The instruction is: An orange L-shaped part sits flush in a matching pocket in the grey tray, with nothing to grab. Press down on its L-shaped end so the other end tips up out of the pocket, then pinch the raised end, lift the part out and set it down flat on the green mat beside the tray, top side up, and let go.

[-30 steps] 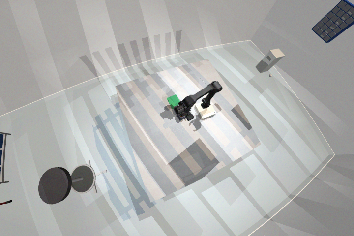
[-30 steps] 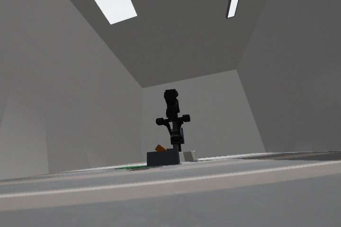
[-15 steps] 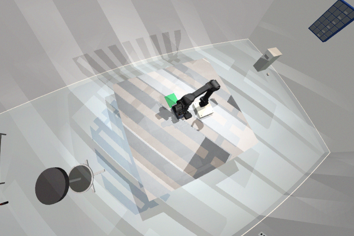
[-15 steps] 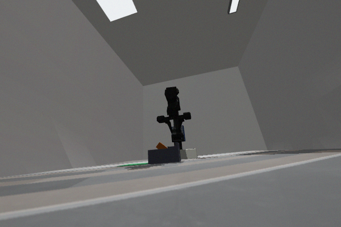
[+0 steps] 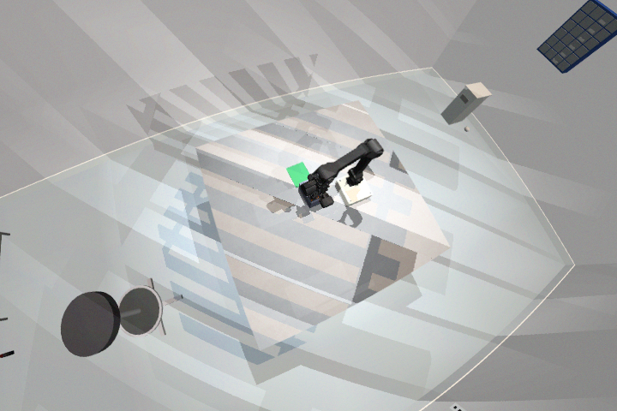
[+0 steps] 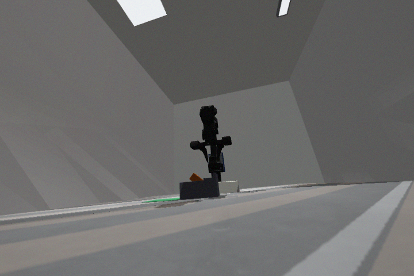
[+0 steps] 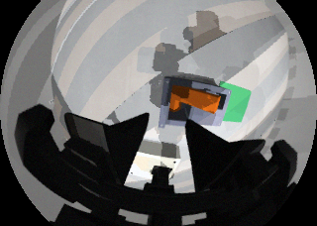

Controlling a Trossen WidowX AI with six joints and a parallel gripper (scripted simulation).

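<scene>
Right now the orange L-shaped part is 100 mm below my gripper tip and 40 mm to the right of it. From my gripper tip the other things lie so: green mat (220 mm to the right, 160 mm below, 30 mm ahead).
</scene>
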